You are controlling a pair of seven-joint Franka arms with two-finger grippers.
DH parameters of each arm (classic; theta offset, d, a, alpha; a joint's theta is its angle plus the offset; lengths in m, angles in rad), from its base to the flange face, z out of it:
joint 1: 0 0.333 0 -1.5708
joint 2: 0 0 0 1.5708
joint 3: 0 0.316 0.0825 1.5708
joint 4: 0 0 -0.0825 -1.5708
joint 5: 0 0.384 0 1.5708
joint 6: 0 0 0.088 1.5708
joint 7: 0 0.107 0 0
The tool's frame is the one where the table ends.
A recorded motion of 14 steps. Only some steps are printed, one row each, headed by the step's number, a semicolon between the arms.
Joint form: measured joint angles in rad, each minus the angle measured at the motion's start. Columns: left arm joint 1, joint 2, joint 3, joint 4, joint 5, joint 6, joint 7; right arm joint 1, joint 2, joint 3, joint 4, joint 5, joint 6, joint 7.
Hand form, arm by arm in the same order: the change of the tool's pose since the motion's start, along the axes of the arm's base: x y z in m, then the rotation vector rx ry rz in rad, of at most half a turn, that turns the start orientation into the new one. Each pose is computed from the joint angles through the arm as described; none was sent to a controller.
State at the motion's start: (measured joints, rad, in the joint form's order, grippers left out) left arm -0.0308 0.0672 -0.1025 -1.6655 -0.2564 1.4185 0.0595; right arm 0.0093 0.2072 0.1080 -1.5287 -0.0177 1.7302 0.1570
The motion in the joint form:
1: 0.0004 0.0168 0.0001 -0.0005 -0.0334 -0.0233 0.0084; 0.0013 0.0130 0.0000 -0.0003 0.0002 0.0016 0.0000
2: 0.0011 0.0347 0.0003 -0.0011 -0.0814 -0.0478 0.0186; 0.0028 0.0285 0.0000 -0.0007 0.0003 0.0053 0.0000
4: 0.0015 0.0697 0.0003 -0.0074 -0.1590 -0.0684 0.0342; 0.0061 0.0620 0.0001 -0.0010 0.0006 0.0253 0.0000
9: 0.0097 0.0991 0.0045 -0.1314 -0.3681 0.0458 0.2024; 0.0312 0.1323 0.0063 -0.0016 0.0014 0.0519 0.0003
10: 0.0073 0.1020 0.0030 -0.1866 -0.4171 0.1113 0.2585; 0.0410 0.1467 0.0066 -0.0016 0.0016 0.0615 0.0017
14: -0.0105 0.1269 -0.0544 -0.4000 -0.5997 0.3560 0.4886; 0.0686 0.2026 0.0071 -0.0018 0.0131 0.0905 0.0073
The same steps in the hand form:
1: 0.0000 -0.0037 -0.0093 -0.0331 0.0421 -0.0078; 0.0027 0.0009 -0.0081 0.0002 0.0117 0.0013
2: -0.0002 -0.0089 -0.0184 -0.0816 0.0873 -0.0149; 0.0059 0.0019 -0.0177 0.0005 0.0240 0.0027
4: 0.0020 -0.0178 -0.0372 -0.1613 0.1524 -0.0193; 0.0137 0.0044 -0.0374 0.0028 0.0379 0.0059
9: 0.0045 -0.0294 -0.0915 -0.4160 0.1516 -0.0357; 0.0243 0.0247 -0.0806 0.0066 0.0827 0.0360
10: 0.0031 -0.0329 -0.1124 -0.4704 0.1269 -0.0308; 0.0261 0.0315 -0.0892 0.0073 0.0876 0.0444
14: -0.0235 -0.0676 -0.2001 -0.6308 0.0492 -0.0406; 0.0316 0.0515 -0.1237 0.0188 0.1170 0.0625

